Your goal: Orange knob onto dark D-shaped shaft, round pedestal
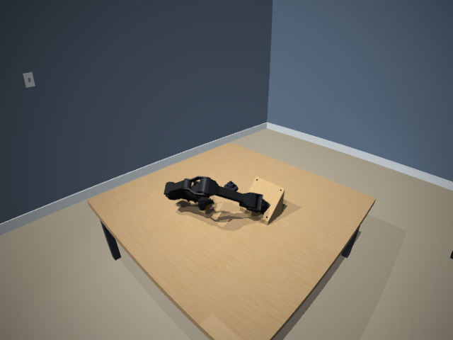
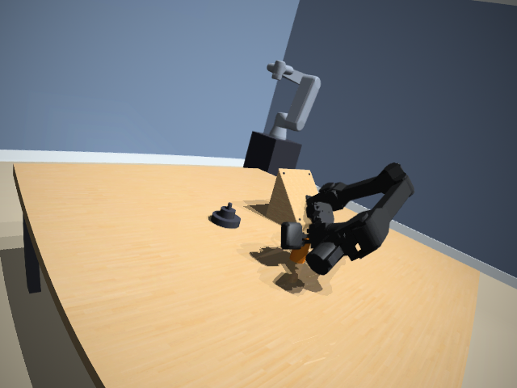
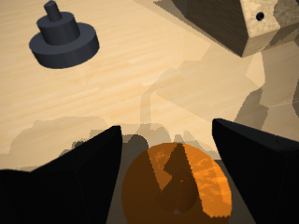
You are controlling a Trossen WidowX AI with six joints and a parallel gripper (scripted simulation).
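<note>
The orange knob is 40 mm to the left of my gripper tip, 20 mm below it and 10 mm ahead of it. Round my gripper tip: dark round pedestal: 200 mm to the right, 70 mm ahead, 10 mm below.
</note>
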